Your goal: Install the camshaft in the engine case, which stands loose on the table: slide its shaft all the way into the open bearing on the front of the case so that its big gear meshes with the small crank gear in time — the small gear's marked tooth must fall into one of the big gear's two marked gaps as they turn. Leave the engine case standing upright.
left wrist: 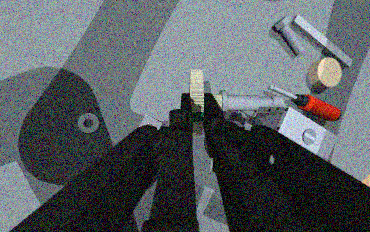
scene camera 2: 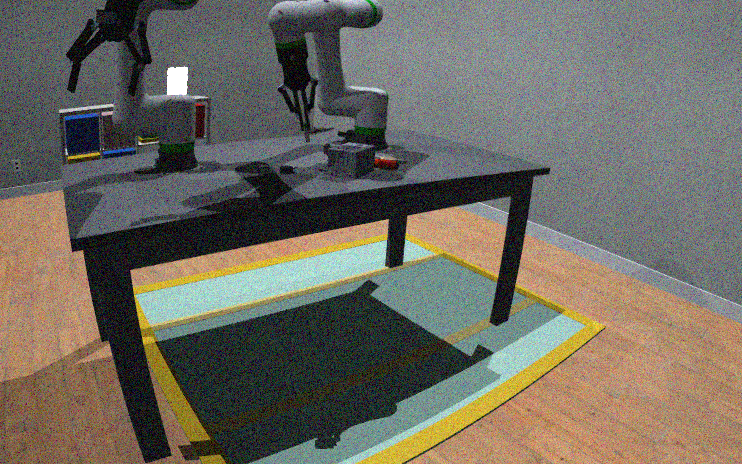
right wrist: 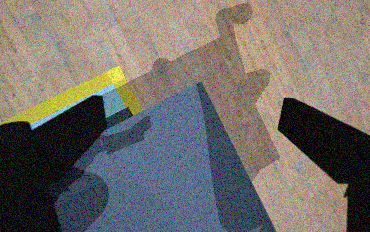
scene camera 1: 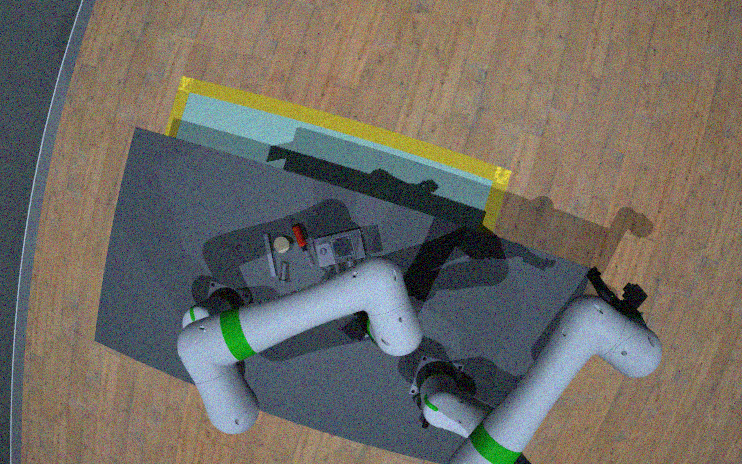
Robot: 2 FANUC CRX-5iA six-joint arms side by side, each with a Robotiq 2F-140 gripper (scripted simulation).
In view: the left gripper (scene camera 2: 305, 128), the right gripper (scene camera 2: 100, 92), a red-handled screwdriver (left wrist: 308, 103), a camshaft (left wrist: 225, 102) and a round tan disc (left wrist: 326, 72).
The left gripper also shows in the left wrist view (left wrist: 196, 107). The right gripper also shows in the right wrist view (right wrist: 193, 113). The right wrist view does not show the red-handled screwdriver: it is out of frame. The right wrist view does not show the camshaft: it is out of frame.
